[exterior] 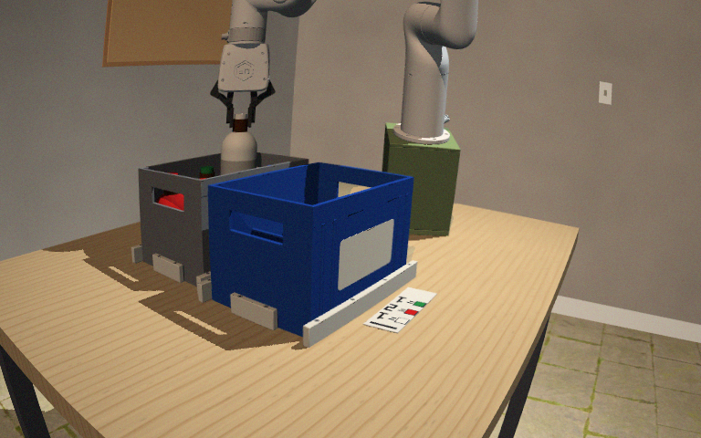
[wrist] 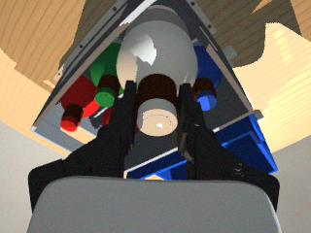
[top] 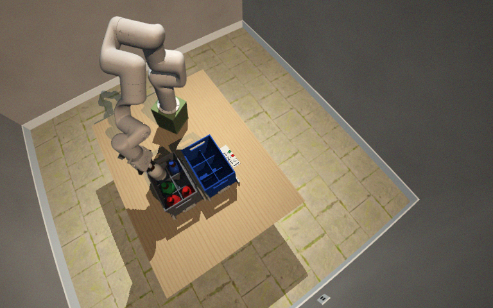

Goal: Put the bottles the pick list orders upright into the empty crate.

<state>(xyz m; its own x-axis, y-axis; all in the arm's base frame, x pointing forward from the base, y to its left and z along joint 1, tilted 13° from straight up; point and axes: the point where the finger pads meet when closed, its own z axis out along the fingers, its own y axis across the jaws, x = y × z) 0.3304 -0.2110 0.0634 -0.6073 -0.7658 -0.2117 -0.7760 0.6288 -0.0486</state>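
The white-label bottle is 7 cm below my hand. The rest, counted from my hand: grey crate (8 cm ahead, 5 cm to the left, 17 cm below); then green-label bottle (9 cm ahead, 1 cm to the left, 16 cm below); then blue-label bottle (1 cm behind, 9 cm to the left, 16 cm below).
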